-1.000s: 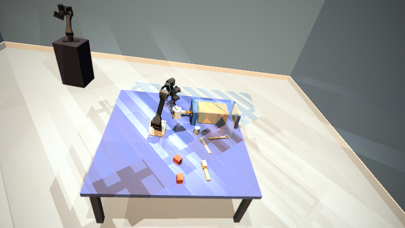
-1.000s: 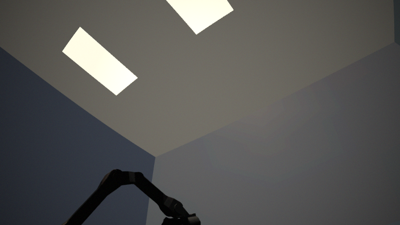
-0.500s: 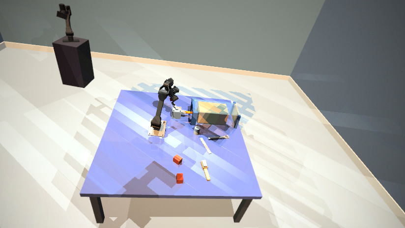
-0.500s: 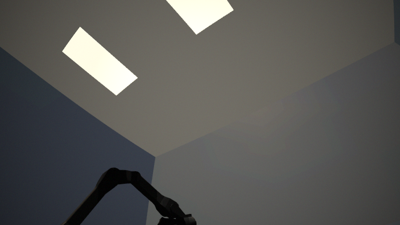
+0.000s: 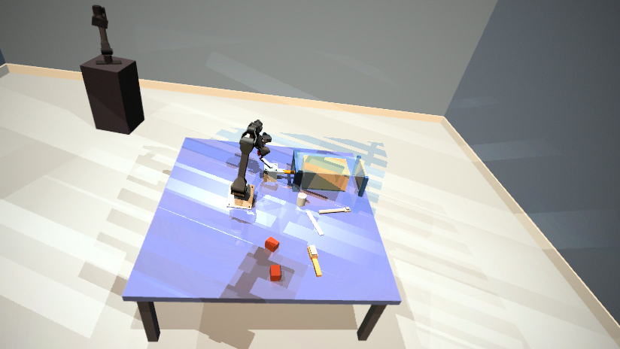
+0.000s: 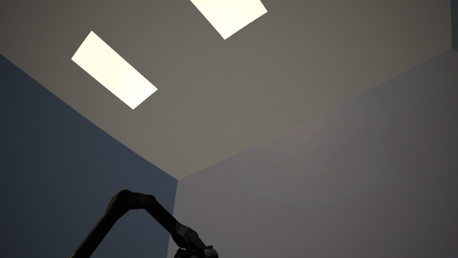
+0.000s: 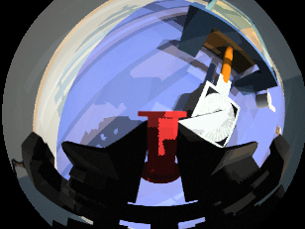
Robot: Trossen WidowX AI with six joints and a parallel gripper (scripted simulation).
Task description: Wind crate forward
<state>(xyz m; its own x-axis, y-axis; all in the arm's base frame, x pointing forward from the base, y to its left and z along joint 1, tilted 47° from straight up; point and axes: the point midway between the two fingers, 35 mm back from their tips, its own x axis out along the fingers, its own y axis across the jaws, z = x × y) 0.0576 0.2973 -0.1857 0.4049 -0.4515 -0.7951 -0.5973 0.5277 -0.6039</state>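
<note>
My gripper tip is now 30 mm to the left of the winch handle, 30 mm above it and 20 mm short of it. Round my gripper tip: red piece: 10 mm to the right, 10 mm behind; then blue steel frame: 220 mm ahead, 50 mm to the right, 30 mm below; then grey winch: 100 mm below, 80 mm to the right, 50 mm ahead.
</note>
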